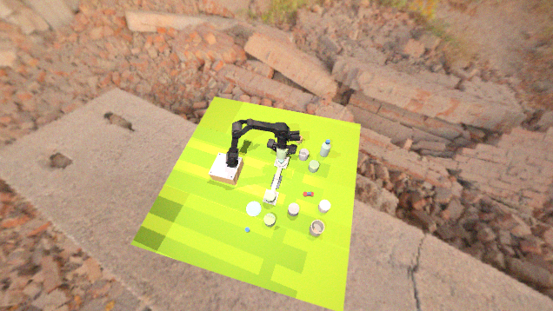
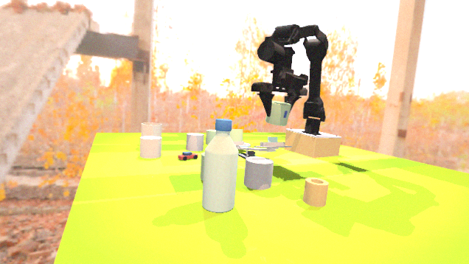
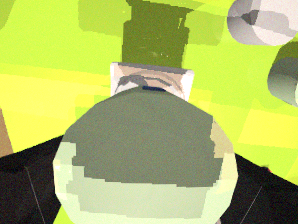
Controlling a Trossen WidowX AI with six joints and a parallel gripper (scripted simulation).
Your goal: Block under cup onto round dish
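Right now the pale grey-green block is 8 cm below my gripper tip and 1 cm to the right of it. From my gripper tip the other things lie so: balance beam 14 cm to the right, 13 cm below, 1 cm behind; small red toy car 22 cm ahead, 19 cm to the right, 16 cm below; pale blue round dish 36 cm to the right, 17 cm below, 12 cm behind.
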